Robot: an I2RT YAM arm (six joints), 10 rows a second.
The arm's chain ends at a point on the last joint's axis. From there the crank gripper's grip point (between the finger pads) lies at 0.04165 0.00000 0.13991 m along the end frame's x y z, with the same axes.
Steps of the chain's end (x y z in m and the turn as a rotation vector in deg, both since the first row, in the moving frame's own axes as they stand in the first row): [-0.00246, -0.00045, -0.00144, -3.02, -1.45, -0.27]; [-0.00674, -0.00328, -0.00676, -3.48, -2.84, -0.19]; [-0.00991, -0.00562, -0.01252, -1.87, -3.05, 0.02]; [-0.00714, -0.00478, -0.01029, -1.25, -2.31, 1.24]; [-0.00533, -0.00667, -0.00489, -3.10, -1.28, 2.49]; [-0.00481, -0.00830, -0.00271, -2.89, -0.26, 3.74]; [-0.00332, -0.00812, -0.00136, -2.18, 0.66, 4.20]
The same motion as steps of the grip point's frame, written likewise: [-0.00600, 0.00676, -0.00062, -3.02, -1.45, -0.27]; [-0.01371, 0.00515, -0.00512, -3.48, -2.84, -0.19]; [-0.01741, -0.00101, -0.01058, -1.87, -3.05, 0.02]; [-0.01285, -0.00087, -0.00877, -1.25, -2.31, 1.24]; [-0.00867, 0.00266, -0.00425, -3.10, -1.28, 2.49]; [-0.00576, 0.00145, -0.00277, -2.89, -0.26, 3.74]; [-0.00202, 0.00030, -0.00201, -2.18, 0.66, 4.20]
